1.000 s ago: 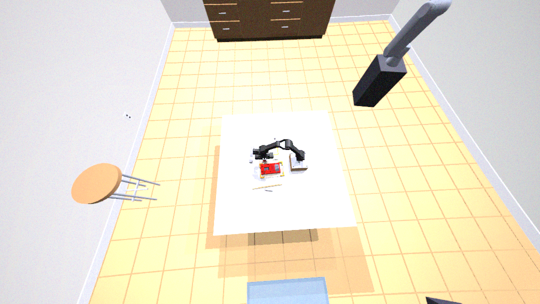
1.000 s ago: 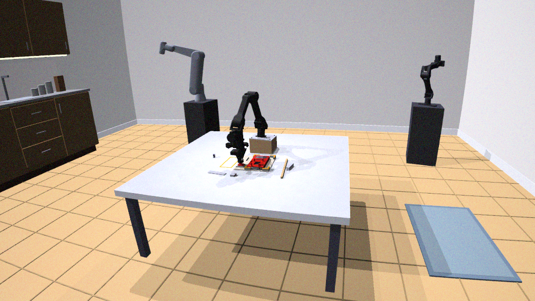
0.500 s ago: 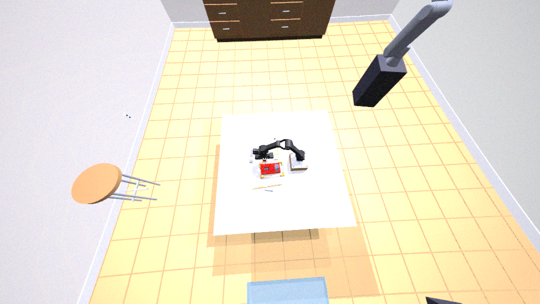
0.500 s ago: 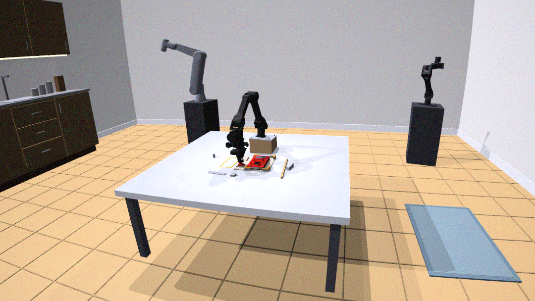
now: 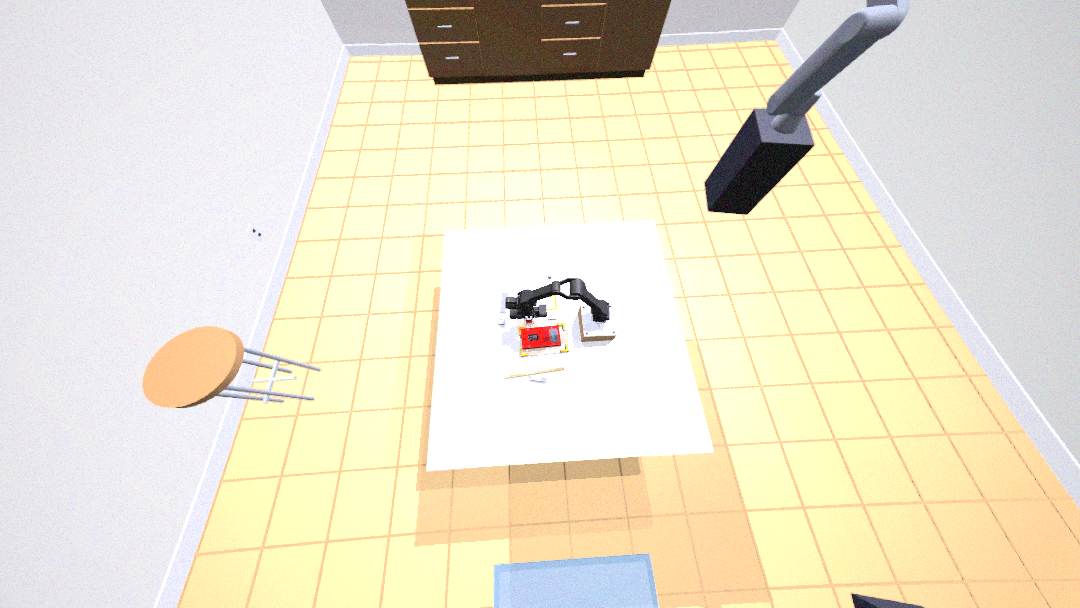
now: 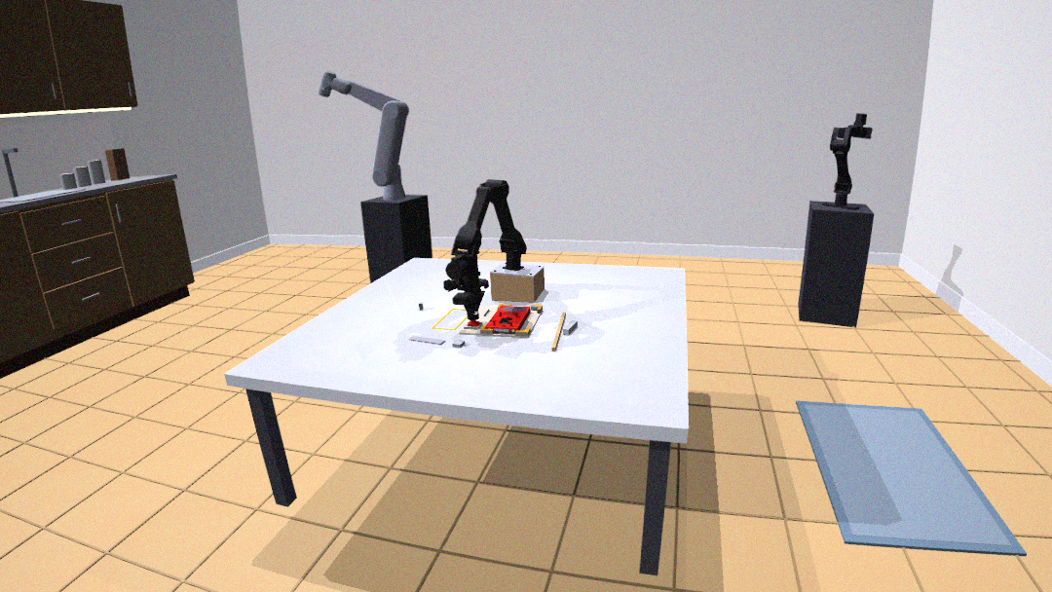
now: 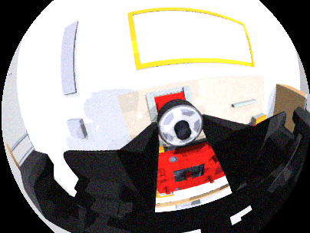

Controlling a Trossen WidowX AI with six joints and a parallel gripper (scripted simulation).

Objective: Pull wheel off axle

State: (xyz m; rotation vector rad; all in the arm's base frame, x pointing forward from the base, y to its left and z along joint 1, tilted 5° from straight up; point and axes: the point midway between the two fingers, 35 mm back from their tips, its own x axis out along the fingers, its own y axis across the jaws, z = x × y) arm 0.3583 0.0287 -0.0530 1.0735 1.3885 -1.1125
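The grey wheel is right at my gripper tip. Round my gripper tip: flat grey bar: 15 cm ahead, 9 cm to the right, 4 cm below; grey block: 15 cm ahead, 3 cm to the left, 3 cm below; wooden stick: 28 cm to the left, 6 cm behind, 3 cm below.
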